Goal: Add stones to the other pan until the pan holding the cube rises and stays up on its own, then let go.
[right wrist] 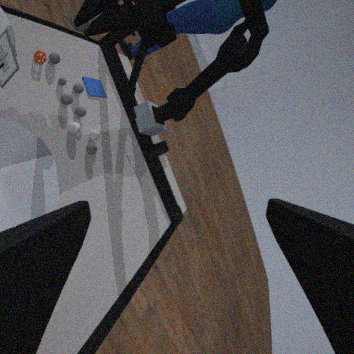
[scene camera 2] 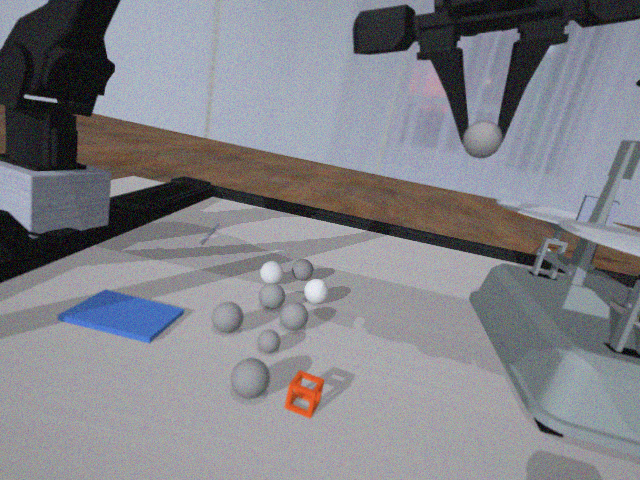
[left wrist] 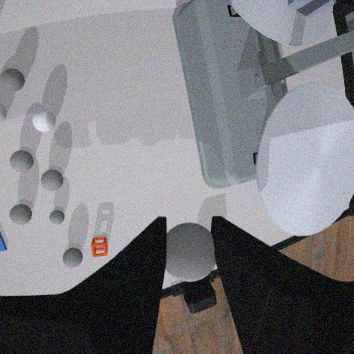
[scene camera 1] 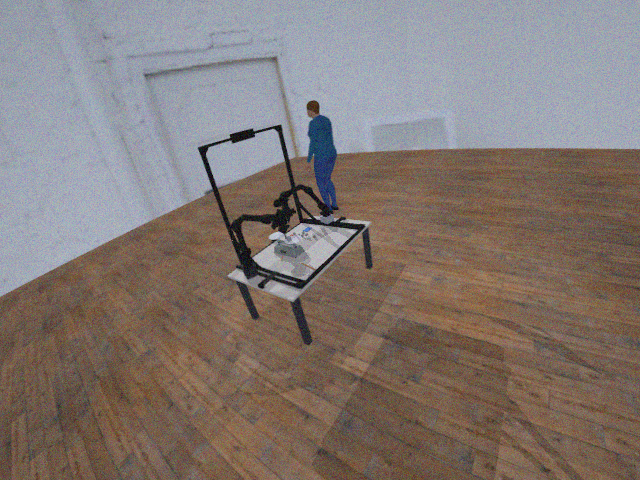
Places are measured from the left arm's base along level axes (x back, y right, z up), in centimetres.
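Where they show: left gripper, between the fingertips: [right wrist: 79, 28] [scene camera 2: 481, 143] [left wrist: 188, 224] [scene camera 1: 287, 222]; right gripper, between the fingertips: [right wrist: 179, 208] [scene camera 2: 630, 44] [scene camera 1: 291, 219]; left arm's base, origin of its link: [right wrist: 157, 115] [scene camera 2: 41, 163] [scene camera 1: 326, 215]; right arm's base, origin of its link: [scene camera 1: 248, 266].
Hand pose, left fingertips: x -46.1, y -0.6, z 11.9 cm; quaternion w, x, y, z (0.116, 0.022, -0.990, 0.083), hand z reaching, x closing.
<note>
Things, the pixels of their top centre, and the offset from my left fingertips. "*": a spot on its surface instead.
- grey stone, centre of its top: [left wrist: 198, 267] [scene camera 2: 487, 120] [right wrist: 85, 16] dy +1.3, dx +0.0, dz +1.6 cm
- balance, a spot on its surface: [scene camera 2: 563, 361] * dy +0.5, dx -10.4, dz -15.1 cm
- bare pale pan, centre of its top: [left wrist: 319, 161] [scene camera 1: 277, 235] dy -2.8, dx -15.1, dz -5.1 cm
- orange frame cube, centre of its top: [scene camera 2: 307, 381] [left wrist: 98, 249] [right wrist: 42, 54] dy +11.0, dx +6.7, dz -18.7 cm
- blue square, a spot on its surface: [scene camera 2: 121, 315] [right wrist: 94, 84] * dy +9.9, dx +24.8, dz -20.2 cm
My left gripper [scene camera 2: 483, 135] [left wrist: 188, 224] is shut on a grey stone [scene camera 2: 482, 140] [left wrist: 190, 257], high above the table and outside the lower pan's rim in the left wrist view. My right gripper [right wrist: 179, 208] is open and empty. The balance [scene camera 2: 563, 361] [left wrist: 220, 115] has one bare pale pan [left wrist: 300, 190] low in the left wrist view; the other pan [left wrist: 265, 15] is partly cut off, with a dark shape I cannot identify. Several loose stones, such as a large grey one [scene camera 2: 250, 377] and a white one [scene camera 2: 315, 290], lie by an orange frame cube [scene camera 2: 305, 392] [left wrist: 99, 247].
A blue square [scene camera 2: 121, 315] [right wrist: 94, 86] lies near the loose stones. A grey block [scene camera 2: 67, 198] [right wrist: 149, 117] stands at the left arm's base. Dark rails edge the table. A black overhead frame [scene camera 1: 210, 175] rises from it. A person [scene camera 1: 322, 139] stands behind it.
</note>
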